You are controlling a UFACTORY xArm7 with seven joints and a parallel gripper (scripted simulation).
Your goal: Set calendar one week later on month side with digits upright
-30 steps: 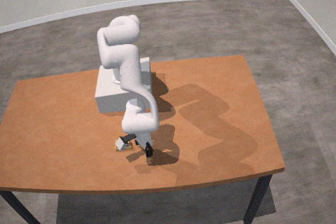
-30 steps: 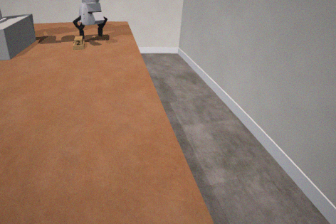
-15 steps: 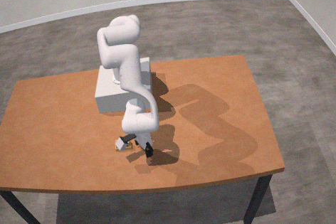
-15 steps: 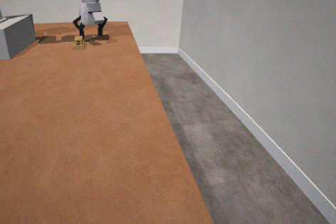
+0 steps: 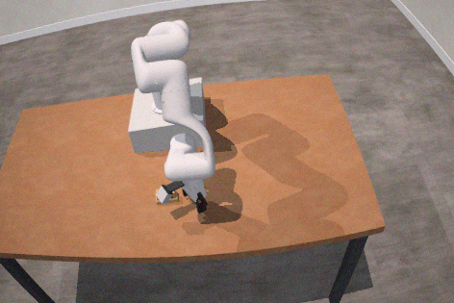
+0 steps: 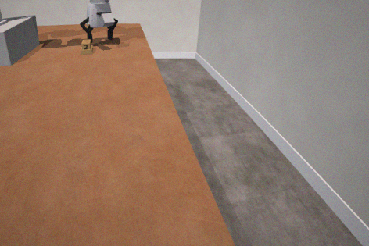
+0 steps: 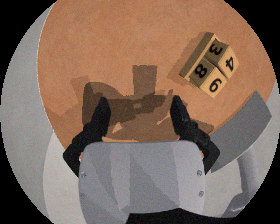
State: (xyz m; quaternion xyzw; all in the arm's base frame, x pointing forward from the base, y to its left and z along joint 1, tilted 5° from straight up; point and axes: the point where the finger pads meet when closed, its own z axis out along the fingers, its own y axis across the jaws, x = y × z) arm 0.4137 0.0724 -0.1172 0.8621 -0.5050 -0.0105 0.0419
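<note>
Now: the wooden tray 50 mm behind my hand, 100 mm to the right of it and 20 mm below it.
</note>
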